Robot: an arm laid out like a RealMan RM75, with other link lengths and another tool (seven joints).
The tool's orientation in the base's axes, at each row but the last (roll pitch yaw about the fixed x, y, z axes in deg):
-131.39 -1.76 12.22
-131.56 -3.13 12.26
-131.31 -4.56 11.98
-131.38 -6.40 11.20
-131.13 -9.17 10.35
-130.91 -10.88 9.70
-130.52 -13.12 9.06
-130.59 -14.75 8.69
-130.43 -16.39 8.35
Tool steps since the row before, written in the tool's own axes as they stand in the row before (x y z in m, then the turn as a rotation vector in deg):
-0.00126 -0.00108 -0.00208 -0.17 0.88 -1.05
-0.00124 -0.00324 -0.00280 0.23 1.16 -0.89
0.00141 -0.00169 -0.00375 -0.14 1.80 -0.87
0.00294 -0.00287 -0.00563 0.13 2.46 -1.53
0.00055 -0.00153 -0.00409 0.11 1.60 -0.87
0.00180 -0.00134 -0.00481 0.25 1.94 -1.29
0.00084 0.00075 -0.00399 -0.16 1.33 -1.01
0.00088 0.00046 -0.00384 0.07 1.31 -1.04
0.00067 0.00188 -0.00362 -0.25 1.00 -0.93
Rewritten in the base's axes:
-0.00112 -0.00111 0.00215 0.12 -1.37 0.03
-0.00145 -0.00026 0.00421 0.54 -1.35 -0.26
0.00144 -0.00143 0.00385 0.31 -1.82 -0.79
0.00268 -0.00184 0.00617 0.76 -2.68 -0.81
0.00030 -0.00205 0.00388 0.51 -1.64 -0.61
0.00143 -0.00255 0.00443 0.74 -2.15 -0.56
0.00091 -0.00342 0.00216 0.18 -1.62 -0.38
0.00079 -0.00313 0.00230 0.40 -1.60 -0.29
0.00096 -0.00388 0.00107 0.00 -1.37 -0.22

